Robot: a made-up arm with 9 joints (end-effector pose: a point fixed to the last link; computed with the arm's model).
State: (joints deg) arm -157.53 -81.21 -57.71 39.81 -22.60 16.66 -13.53 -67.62 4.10
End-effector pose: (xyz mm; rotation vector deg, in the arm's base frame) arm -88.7 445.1 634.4 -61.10 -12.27 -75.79
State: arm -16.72 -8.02 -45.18 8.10 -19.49 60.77 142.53 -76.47 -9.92
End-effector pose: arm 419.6 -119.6 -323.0 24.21 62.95 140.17
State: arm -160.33 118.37 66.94 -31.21 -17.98 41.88 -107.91 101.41 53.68
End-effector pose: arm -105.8 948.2 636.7 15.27 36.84 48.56
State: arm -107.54 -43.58 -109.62 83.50 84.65 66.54 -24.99 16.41 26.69
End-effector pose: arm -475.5 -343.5 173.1 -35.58 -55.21 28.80
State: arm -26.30 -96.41 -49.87 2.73 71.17 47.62 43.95 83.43 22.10
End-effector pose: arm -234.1 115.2 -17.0 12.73 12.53 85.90
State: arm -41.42 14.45 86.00 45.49 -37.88 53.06 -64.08 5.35 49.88
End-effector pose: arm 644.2 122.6 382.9 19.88 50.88 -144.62
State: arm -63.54 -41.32 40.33 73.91 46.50 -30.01 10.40 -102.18 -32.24
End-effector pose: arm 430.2 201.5 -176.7 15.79 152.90 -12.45
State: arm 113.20 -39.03 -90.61 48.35 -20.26 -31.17 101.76 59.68 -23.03
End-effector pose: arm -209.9 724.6 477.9 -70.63 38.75 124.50
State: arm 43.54 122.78 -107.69 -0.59 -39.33 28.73 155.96 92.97 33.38
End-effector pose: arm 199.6 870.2 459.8 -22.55 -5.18 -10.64
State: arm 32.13 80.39 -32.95 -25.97 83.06 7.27 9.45 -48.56 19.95
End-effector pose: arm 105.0 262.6 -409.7 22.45 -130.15 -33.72
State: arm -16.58 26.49 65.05 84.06 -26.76 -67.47 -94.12 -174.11 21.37
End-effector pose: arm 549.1 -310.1 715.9 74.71 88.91 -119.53
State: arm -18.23 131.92 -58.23 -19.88 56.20 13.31 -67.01 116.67 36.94
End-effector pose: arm 22.7 -58.4 -574.3 -89.46 63.97 -66.74
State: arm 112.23 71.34 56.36 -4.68 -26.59 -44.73 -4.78 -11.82 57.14
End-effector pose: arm -129.2 376.8 66.4 -108.21 113.41 67.06
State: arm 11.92 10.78 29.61 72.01 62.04 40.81 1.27 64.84 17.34
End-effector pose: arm 376.4 375.7 157.4 64.76 -122.85 61.97
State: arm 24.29 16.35 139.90 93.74 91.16 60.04 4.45 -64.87 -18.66
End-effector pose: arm -180.4 578.2 306.7 -26.79 -88.46 -143.30
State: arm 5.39 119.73 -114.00 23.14 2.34 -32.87 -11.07 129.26 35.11
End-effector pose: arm -82.4 375.2 291.5 82.27 -29.26 -12.51
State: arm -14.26 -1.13 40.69 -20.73 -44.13 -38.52 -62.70 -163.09 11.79
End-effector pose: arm -174.9 237.9 -189.6 -105.24 -43.38 23.18
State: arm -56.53 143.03 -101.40 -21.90 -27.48 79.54 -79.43 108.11 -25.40
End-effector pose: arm 734.4 167.3 -89.6 -50.85 95.26 -102.09
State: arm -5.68 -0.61 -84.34 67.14 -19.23 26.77 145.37 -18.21 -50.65
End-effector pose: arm -63.1 278.5 -581.9 100.53 -80.77 82.50
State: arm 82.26 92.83 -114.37 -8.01 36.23 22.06 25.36 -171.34 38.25
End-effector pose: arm 298.3 503.0 432.6 122.03 67.05 113.82
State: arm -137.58 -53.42 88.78 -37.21 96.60 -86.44 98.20 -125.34 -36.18
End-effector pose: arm -296.8 38.7 -93.4 66.27 15.35 -8.94
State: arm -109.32 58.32 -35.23 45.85 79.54 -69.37 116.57 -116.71 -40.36
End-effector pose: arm 147.6 -59.5 305.6 48.08 -90.94 -50.97
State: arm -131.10 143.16 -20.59 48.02 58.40 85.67 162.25 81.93 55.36
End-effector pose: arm -820.8 323.6 752.6 -9.36 -54.88 93.08
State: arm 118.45 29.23 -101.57 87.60 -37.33 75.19 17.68 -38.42 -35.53
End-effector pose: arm -407.4 123.2 489.7 -53.45 -141.36 9.02
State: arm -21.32 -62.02 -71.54 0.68 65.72 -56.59 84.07 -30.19 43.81
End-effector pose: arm -27.2 103.4 53.2 12.57 44.60 17.22
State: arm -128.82 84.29 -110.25 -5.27 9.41 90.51 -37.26 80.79 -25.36
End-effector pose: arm 16.6 -647.7 38.9 79.84 33.64 104.47
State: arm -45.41 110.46 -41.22 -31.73 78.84 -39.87 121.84 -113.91 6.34
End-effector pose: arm 138.2 -392.7 373.2 22.40 103.74 38.35
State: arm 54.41 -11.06 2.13 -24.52 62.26 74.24 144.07 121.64 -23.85
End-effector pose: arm 254.0 -207.6 117.1 99.85 10.32 20.24
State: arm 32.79 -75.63 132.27 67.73 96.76 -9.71 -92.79 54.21 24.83
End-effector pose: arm -724.6 -536.0 299.6 28.26 -35.89 73.45
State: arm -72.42 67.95 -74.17 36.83 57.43 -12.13 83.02 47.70 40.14
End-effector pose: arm 4.7 -218.7 359.6 24.94 -17.96 -25.49
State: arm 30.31 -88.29 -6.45 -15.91 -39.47 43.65 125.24 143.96 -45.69
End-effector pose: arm 188.7 835.8 88.1 -76.13 84.53 64.80
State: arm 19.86 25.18 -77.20 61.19 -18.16 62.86 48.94 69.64 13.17
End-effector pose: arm 69.7 335.1 -118.8 63.93 82.25 -16.72
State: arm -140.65 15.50 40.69 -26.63 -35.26 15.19 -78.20 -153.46 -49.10
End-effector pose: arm 387.4 -512.4 411.4 37.15 81.24 4.52
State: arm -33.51 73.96 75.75 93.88 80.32 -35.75 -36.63 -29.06 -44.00
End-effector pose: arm 758.3 204.6 794.9 -20.66 63.90 93.58
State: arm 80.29 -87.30 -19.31 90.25 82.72 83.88 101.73 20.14 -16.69
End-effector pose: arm 12.7 425.5 675.2 34.30 125.80 120.51
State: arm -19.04 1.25 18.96 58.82 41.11 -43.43 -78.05 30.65 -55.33
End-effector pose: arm 913.3 276.8 -140.7 68.29 -14.02 122.66
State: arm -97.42 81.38 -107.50 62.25 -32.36 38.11 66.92 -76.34 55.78
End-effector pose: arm 67.6 -152.4 130.7 -11.95 -111.11 -134.55
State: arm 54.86 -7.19 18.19 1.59 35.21 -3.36 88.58 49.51 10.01
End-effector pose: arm 242.1 53.9 445.4 95.08 -5.16 22.27
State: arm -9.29 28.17 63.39 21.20 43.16 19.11 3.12 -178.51 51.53
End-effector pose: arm 453.7 350.6 249.2 -111.38 -37.12 -10.78
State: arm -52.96 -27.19 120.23 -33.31 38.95 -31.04 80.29 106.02 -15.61
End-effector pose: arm -394.7 289.4 382.3 -37.13 -58.44 50.44
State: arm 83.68 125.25 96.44 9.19 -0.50 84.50 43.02 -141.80 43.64
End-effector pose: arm 334.6 -420.0 93.6 27.73 88.04 -46.23
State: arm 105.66 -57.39 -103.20 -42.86 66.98 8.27 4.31 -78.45 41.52
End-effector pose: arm -308.1 681.1 -109.7 -136.86 59.98 6.68
